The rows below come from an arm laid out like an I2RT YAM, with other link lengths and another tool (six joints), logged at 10 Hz.
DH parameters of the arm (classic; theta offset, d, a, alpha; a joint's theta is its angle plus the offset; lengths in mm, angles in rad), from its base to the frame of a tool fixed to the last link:
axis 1: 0 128.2 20.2 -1.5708
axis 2: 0 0 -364.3 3.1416
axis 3: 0.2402 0 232.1 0
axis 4: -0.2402 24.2 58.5 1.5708
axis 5: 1.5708 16.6 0 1.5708
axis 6: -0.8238 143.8 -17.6 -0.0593
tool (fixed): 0 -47.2 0 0
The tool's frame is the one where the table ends.
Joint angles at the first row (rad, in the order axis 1, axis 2, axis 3, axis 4, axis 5, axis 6):
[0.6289 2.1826 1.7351 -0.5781 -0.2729 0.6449]
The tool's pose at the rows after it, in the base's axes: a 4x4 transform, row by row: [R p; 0 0 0 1], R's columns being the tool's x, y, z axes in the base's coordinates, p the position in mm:
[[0.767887 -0.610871 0.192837 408.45], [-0.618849 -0.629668 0.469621 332.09], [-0.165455 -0.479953 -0.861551 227.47], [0 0 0 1]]
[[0.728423 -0.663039 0.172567 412.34], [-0.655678 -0.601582 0.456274 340.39], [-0.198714 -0.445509 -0.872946 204.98], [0 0 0 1]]
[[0.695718 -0.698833 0.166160 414.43], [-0.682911 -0.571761 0.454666 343.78], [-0.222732 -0.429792 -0.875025 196.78], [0 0 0 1]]
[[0.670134 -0.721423 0.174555 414.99], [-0.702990 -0.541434 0.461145 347.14], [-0.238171 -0.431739 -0.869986 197.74], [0 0 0 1]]
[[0.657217 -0.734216 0.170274 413.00], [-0.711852 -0.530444 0.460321 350.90], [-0.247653 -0.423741 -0.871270 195.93], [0 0 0 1]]
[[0.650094 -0.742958 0.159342 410.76], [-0.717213 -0.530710 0.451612 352.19], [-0.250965 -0.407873 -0.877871 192.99], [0 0 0 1]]
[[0.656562 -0.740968 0.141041 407.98], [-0.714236 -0.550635 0.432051 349.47], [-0.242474 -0.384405 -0.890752 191.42], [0 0 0 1]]
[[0.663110 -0.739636 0.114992 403.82], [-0.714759 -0.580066 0.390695 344.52], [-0.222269 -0.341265 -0.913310 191.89], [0 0 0 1]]
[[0.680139 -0.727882 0.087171 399.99], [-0.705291 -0.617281 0.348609 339.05], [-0.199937 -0.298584 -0.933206 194.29], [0 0 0 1]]
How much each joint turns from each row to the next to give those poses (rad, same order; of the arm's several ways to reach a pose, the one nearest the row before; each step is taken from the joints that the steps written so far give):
[0.0183 0.0370 0.0001 0.0221 0.0038 0.0557]
[0.0091 0.0473 -0.0001 0.0221 0.0061 0.0644]
[0.0031 0.0179 0.0000 0.0123 0.0015 0.0500]
[0.0053 0.0000 0.0000 0.0133 0.0050 0.0439]
[0.0084 0.0038 0.0000 0.0015 0.0030 0.0248]
[0.0050 0.0046 0.0004 -0.0107 0.0027 0.0099]
[-0.0004 0.0012 0.0042 -0.0335 0.0027 -0.0179]
[0.0000 0.0000 0.0176 -0.0706 0.0148 -0.0256]
[-0.0015 0.0004 0.0252 -0.0786 0.0130 -0.0397]

